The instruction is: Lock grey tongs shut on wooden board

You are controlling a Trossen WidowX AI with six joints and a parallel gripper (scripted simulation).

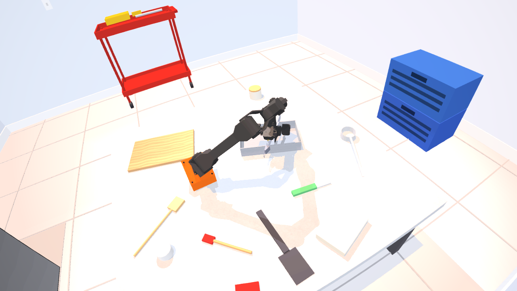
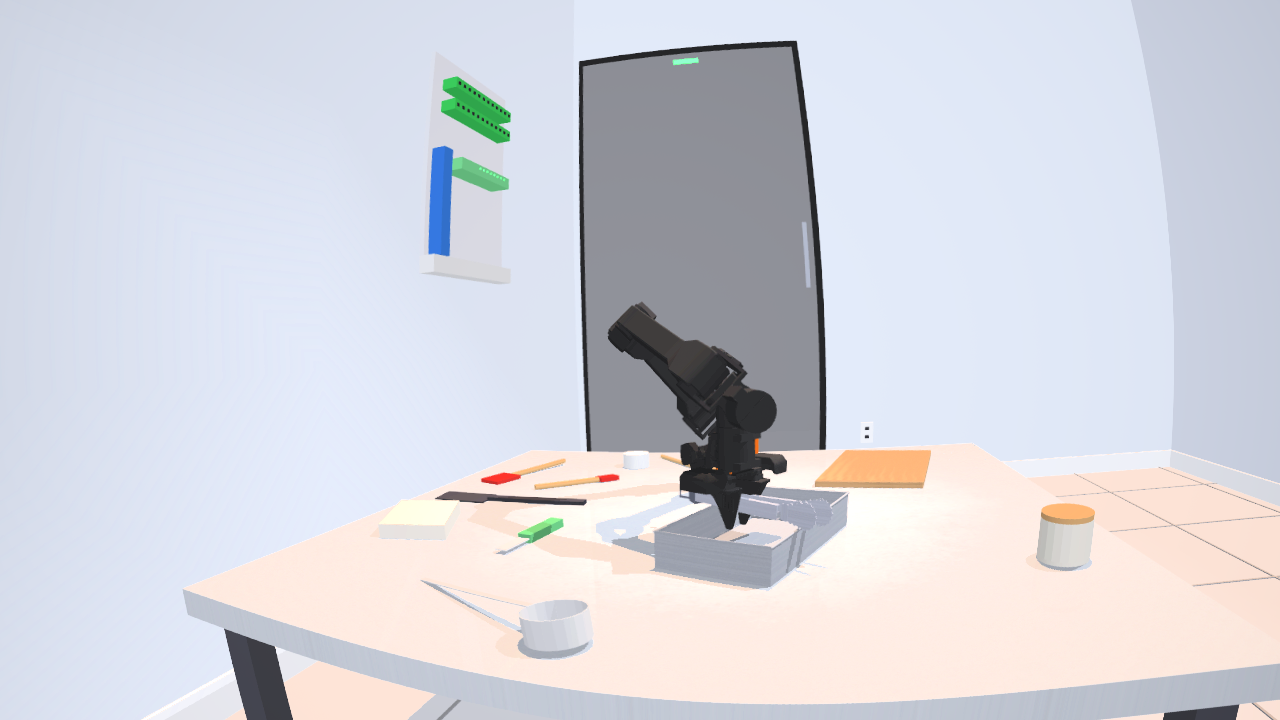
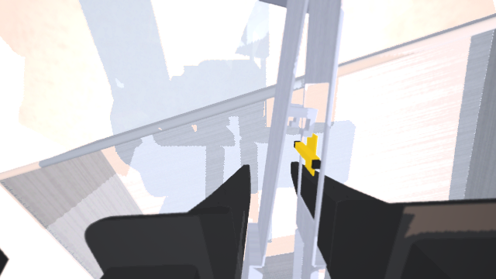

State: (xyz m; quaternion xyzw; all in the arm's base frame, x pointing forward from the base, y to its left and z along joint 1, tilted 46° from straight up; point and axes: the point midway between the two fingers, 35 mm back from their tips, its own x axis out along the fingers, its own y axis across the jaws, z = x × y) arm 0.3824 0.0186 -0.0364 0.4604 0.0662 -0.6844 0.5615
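My gripper tip is 4 cm to the right of the grey roasting tin and 1 cm short of it. Round my gripper tip: green-handled tool: 33 cm to the right, 3 cm ahead, 2 cm below; then lidded jar: 49 cm to the left, 13 cm ahead; then yellow lock piece: 4 cm above, 3 cm behind, 2 cm to the right.
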